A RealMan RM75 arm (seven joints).
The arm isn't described. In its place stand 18 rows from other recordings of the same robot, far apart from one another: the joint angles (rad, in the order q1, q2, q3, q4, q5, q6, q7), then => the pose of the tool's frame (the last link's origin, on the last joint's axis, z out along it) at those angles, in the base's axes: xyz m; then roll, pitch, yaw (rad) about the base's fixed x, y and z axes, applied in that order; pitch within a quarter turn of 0, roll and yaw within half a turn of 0.
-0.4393 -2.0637 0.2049 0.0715 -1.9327 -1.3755 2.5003 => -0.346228 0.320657 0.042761 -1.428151 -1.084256 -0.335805
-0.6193 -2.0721 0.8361 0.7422 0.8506 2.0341 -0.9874 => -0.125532 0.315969 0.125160 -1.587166 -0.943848 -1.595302
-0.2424 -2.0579 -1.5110 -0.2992 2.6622 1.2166 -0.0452 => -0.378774 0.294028 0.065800 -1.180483 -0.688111 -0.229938
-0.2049 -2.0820 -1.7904 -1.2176 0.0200 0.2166 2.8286 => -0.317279 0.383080 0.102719 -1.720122 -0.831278 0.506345
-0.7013 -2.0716 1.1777 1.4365 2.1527 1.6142 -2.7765 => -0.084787 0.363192 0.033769 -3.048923 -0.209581 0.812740
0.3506 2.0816 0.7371 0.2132 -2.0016 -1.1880 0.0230 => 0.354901 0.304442 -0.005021 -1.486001 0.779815 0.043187
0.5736 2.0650 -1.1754 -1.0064 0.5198 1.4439 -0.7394 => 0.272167 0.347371 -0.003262 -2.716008 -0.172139 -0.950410
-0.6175 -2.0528 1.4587 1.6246 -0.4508 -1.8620 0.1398 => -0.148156 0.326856 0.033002 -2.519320 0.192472 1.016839
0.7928 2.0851 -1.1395 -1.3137 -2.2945 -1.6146 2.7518 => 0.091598 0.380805 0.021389 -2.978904 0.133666 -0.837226
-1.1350 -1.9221 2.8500 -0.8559 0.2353 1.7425 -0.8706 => -0.238081 0.402483 0.110365 -2.868413 0.141247 -0.022017
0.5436 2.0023 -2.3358 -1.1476 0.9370 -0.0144 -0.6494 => 0.110244 0.340446 -0.129157 -2.458114 0.317625 0.022513
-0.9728 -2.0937 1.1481 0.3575 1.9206 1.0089 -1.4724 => -0.155760 0.411227 -0.097477 -2.919094 -0.186843 0.230334
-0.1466 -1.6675 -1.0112 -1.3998 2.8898 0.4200 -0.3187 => -0.193752 0.333018 0.045012 -2.129325 -0.707786 -0.064602
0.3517 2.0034 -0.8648 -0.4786 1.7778 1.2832 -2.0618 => 0.325191 0.326785 0.034831 -2.449304 0.800830 -0.278792
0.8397 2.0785 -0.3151 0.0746 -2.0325 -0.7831 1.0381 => 0.250114 0.376638 -0.115062 -2.753425 0.510604 -0.633669
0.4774 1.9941 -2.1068 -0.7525 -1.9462 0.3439 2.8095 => 0.260441 0.401902 -0.043899 -2.084251 0.796820 -0.475396
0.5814 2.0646 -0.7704 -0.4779 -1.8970 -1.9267 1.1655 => 0.218342 0.282532 -0.013760 2.920682 0.720656 -0.269867
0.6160 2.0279 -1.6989 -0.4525 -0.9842 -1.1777 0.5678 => 0.194411 0.341622 -0.083002 -2.684081 0.444525 0.364221
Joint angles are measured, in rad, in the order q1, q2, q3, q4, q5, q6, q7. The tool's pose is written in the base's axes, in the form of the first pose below.
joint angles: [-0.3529, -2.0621, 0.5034, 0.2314, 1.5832, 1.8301, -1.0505]
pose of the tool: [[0.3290 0.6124 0.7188 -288.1], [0.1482 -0.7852 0.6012 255.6], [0.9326 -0.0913 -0.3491 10.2], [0 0 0 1]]
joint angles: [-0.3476, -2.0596, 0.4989, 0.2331, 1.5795, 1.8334, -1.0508]
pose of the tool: [[0.3271 0.6165 0.7162 -289.9], [0.1419 -0.7814 0.6077 254.6], [0.9343 -0.0972 -0.3431 12.6], [0 0 0 1]]
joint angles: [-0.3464, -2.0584, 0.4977, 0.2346, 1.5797, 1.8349, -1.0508]
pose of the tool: [[0.3283 0.6162 0.7159 -290.4], [0.1399 -0.7813 0.6083 254.4], [0.9342 -0.0995 -0.3427 13.4], [0 0 0 1]]
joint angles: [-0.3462, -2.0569, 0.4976, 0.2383, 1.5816, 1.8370, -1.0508]
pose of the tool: [[0.3324 0.6129 0.7168 -290.5], [0.1379 -0.7834 0.6060 254.5], [0.9330 -0.1026 -0.3450 14.4], [0 0 0 1]]
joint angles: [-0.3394, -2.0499, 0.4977, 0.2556, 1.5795, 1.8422, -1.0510]
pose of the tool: [[0.3479 0.6077 0.7139 -293.3], [0.1246 -0.7847 0.6072 254.2], [0.9292 -0.1223 -0.3487 20.0], [0 0 0 1]]
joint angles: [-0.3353, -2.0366, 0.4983, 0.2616, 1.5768, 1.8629, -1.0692]
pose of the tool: [[0.3444 0.6006 0.7216 -294.9], [0.1249 -0.7911 0.5988 252.7], [0.9305 -0.1161 -0.3475 27.0], [0 0 0 1]]
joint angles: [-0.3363, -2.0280, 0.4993, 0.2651, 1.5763, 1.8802, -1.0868]
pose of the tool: [[0.3384 0.5921 0.7314 -294.6], [0.1292 -0.7991 0.5871 252.3], [0.9321 -0.1042 -0.3469 31.4], [0 0 0 1]]
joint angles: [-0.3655, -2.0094, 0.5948, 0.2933, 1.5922, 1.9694, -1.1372]
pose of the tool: [[0.3642 0.4706 0.8037 -278.5], [0.1892 -0.8823 0.4309 249.3], [0.9119 -0.0049 -0.4104 32.8], [0 0 0 1]]
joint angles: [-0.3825, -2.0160, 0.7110, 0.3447, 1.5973, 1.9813, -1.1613]
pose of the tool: [[0.4312 0.3868 0.8151 -266.7], [0.2397 -0.9201 0.3097 249.0], [0.8698 0.0619 -0.4895 23.2], [0 0 0 1]]
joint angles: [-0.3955, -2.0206, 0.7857, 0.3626, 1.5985, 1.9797, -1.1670]
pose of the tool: [[0.4715 0.3408 0.8134 -259.6], [0.2669 -0.9342 0.2367 248.5], [0.8405 0.1055 -0.5314 14.7], [0 0 0 1]]
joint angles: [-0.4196, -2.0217, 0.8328, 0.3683, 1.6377, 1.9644, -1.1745]
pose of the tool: [[0.5247 0.3093 0.7931 -254.7], [0.3017 -0.9387 0.1665 249.8], [0.7961 0.1519 -0.5858 5.0], [0 0 0 1]]
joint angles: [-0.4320, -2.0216, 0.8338, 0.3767, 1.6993, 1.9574, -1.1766]
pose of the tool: [[0.5693 0.2946 0.7675 -254.9], [0.3205 -0.9393 0.1228 249.2], [0.7571 0.1760 -0.6292 0.0], [0 0 0 1]]
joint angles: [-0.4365, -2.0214, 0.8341, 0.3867, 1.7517, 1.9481, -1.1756]
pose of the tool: [[0.6079 0.2882 0.7399 -257.2], [0.3323 -0.9386 0.0926 247.7], [0.7212 0.1896 -0.6663 -3.7], [0 0 0 1]]
